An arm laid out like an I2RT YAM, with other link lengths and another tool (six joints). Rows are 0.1 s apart.
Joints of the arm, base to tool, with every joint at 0 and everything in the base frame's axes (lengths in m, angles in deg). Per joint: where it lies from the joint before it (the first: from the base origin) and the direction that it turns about. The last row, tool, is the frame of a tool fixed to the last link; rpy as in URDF.
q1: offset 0 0 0.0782 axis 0 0 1
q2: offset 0.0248 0.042 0.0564 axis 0 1 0
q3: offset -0.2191 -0.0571 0 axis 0 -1 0
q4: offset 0.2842 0.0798 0.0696 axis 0 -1 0
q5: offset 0.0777 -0.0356 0.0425 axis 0 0 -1
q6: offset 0.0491 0 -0.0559 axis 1 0 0
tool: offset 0.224 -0.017 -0.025 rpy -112.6 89.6 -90
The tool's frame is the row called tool.
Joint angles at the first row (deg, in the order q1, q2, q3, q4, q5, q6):
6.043, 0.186, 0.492, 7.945, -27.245, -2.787
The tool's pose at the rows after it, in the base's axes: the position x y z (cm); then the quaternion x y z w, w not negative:
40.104 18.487 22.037 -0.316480 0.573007 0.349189 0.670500
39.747 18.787 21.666 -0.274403 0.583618 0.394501 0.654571
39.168 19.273 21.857 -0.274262 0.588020 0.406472 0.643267
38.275 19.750 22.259 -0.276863 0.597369 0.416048 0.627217
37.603 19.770 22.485 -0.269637 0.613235 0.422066 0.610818
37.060 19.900 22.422 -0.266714 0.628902 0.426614 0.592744
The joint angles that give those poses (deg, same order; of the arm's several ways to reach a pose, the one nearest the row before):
6.042, 0.180, 0.818, 8.509, -27.246, 6.503
6.043, 0.182, 2.284, 5.428, -27.376, 13.038
6.043, 0.227, 4.099, 2.522, -28.578, 13.672
6.044, 0.578, 7.486, -2.591, -29.933, 13.497
6.045, 2.066, 11.616, -8.075, -30.150, 13.453
6.045, 4.691, 15.530, -12.380, -30.653, 12.863

